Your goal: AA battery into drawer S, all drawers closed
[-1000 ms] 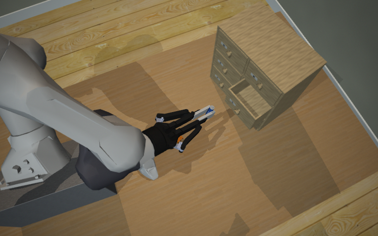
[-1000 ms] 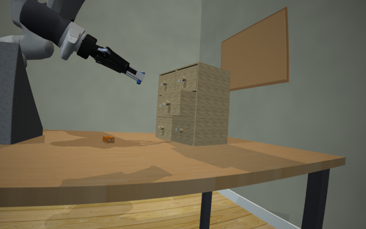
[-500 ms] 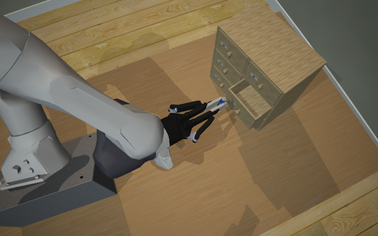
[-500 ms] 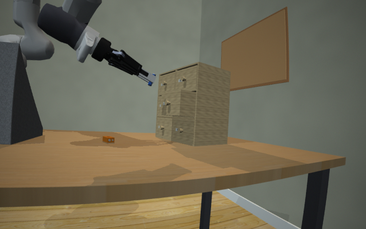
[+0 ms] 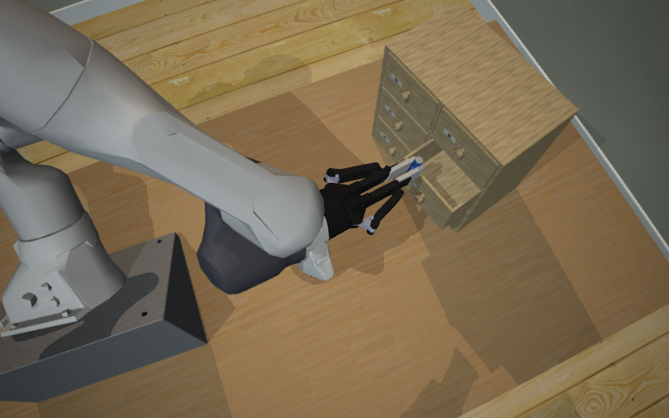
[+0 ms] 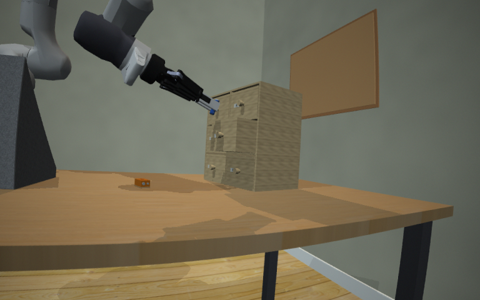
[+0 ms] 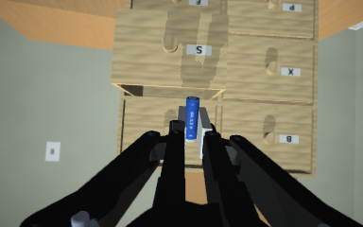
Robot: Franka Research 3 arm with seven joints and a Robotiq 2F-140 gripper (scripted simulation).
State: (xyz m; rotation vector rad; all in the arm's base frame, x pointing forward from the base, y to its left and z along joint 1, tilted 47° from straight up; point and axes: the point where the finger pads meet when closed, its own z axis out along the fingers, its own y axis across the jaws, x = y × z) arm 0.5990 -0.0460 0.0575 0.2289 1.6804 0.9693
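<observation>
The drawer lies 13 cm ahead of my hand, 1 cm to the left of it and 12 cm below it. Round my hand: small orange object: 17 cm behind, 24 cm below; blue AA battery: 2 cm ahead, 1 cm to the left, 1 cm below.
</observation>
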